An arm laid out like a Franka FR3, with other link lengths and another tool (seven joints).
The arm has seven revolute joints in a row. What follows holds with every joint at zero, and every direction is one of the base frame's.
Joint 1 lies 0.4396 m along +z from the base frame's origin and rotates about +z.
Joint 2 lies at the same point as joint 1 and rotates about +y.
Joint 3 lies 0.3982 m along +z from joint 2 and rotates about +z.
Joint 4 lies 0.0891 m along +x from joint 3 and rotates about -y.
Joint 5 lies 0.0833 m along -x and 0.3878 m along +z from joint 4 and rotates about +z.
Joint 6 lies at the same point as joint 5 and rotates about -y.
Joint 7 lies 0.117 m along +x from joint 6 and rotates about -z.
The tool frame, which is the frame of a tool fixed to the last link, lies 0.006 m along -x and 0.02 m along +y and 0.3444 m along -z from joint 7; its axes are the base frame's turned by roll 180, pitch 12.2 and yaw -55.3 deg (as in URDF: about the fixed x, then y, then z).
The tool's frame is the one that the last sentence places.
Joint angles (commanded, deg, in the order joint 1, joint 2, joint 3, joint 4, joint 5, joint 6, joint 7), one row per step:
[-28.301 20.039 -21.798 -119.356 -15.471 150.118 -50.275]
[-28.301 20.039 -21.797 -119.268 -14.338 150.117 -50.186]
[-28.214 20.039 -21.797 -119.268 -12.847 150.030 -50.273]
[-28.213 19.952 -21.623 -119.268 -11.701 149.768 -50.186]
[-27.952 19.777 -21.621 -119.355 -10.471 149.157 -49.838]
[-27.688 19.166 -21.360 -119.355 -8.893 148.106 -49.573]
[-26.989 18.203 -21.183 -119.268 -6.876 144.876 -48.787]
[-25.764 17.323 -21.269 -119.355 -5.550 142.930 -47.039]
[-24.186 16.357 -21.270 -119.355 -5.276 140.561 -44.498]
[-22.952 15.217 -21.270 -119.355 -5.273 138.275 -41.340]
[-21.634 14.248 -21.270 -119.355 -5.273 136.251 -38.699]
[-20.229 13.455 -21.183 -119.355 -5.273 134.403 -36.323]
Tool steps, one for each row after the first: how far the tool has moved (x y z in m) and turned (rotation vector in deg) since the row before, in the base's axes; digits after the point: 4 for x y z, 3 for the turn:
[0.0018 0.0007 0.0003 0.349 -0.728 -0.907]
[0.0019 0.0025 -0.0007 0.606 -0.751 -0.954]
[0.0019 0.0033 -0.0004 0.594 -0.584 -0.832]
[0.0010 0.0056 -0.0008 0.815 -0.443 -1.138]
[0.0038 0.0085 0.0032 1.058 -0.772 -1.145]
[-0.0004 0.0185 0.0022 2.433 0.084 -2.016]
[0.0058 0.0171 0.0038 1.437 -0.428 -1.877]
[0.0067 0.0202 0.0047 1.176 0.218 -1.510]
[0.0038 0.0168 0.0069 0.874 0.106 -2.247]
[0.0044 0.0167 0.0058 0.764 0.219 -1.605]
[0.0054 0.0178 0.0043 0.720 0.336 -1.140]

